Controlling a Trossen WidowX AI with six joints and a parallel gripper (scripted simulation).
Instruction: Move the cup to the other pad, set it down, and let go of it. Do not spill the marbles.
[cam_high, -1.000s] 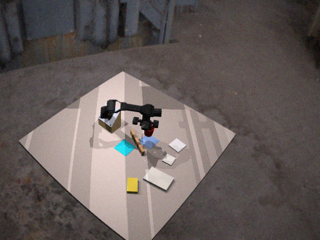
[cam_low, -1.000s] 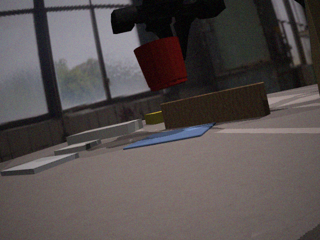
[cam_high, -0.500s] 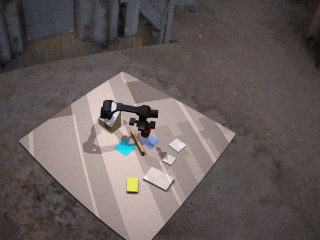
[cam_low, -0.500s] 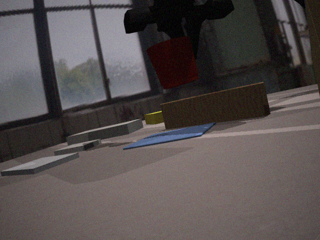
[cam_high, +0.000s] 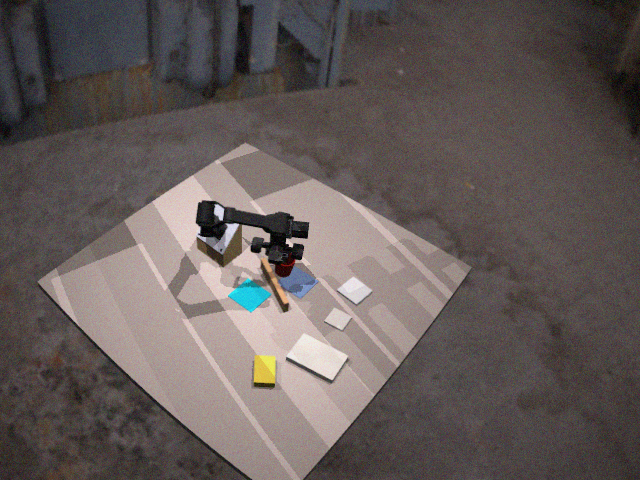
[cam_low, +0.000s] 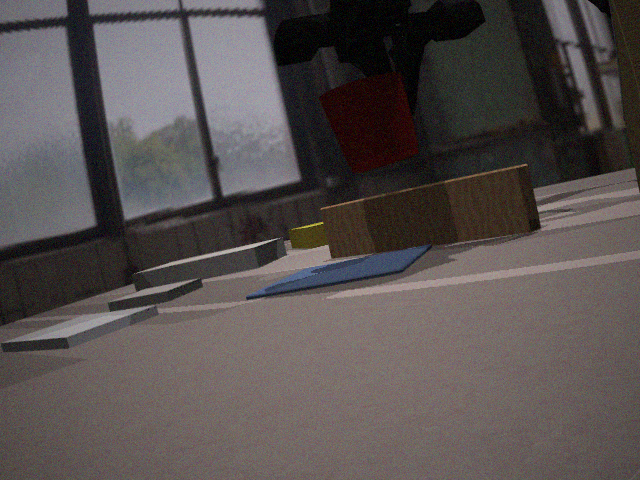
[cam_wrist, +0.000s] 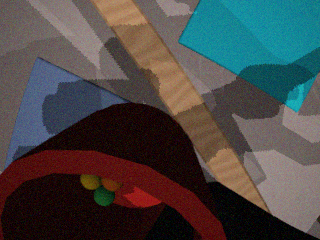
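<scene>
My gripper tip is now 12 cm above the cyan pad, 11 cm to the left of it and 3 cm past it. From my gripper tip the other things lie so: wooden bar 10 cm below, 2 cm to the right, 1 cm ahead; red cup 3 cm ahead, 2 cm to the left; blue pad 12 cm below, 7 cm to the left, 6 cm ahead.
</scene>
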